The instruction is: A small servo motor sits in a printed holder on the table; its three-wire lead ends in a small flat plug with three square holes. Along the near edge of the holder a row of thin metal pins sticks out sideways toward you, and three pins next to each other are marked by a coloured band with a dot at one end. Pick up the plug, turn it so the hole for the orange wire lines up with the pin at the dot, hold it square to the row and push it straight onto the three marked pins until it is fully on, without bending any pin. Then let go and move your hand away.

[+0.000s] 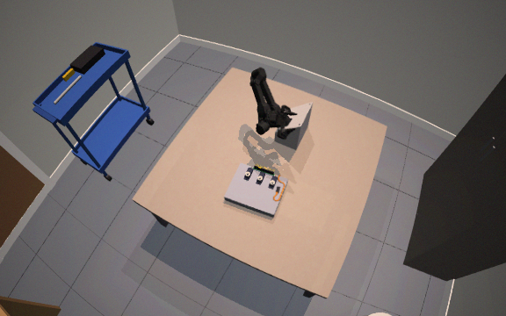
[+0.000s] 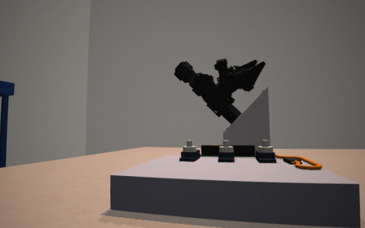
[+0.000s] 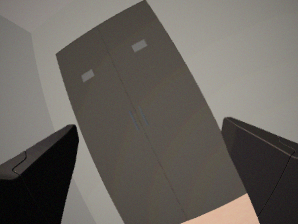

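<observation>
Right now my gripper tip is 25 cm above the yellow marked band, 22 cm short of it and 9 cm to the left of it. Also, from my gripper tip: grey printed holder 38 cm ahead, 30 cm below, 4 cm to the right.
</observation>
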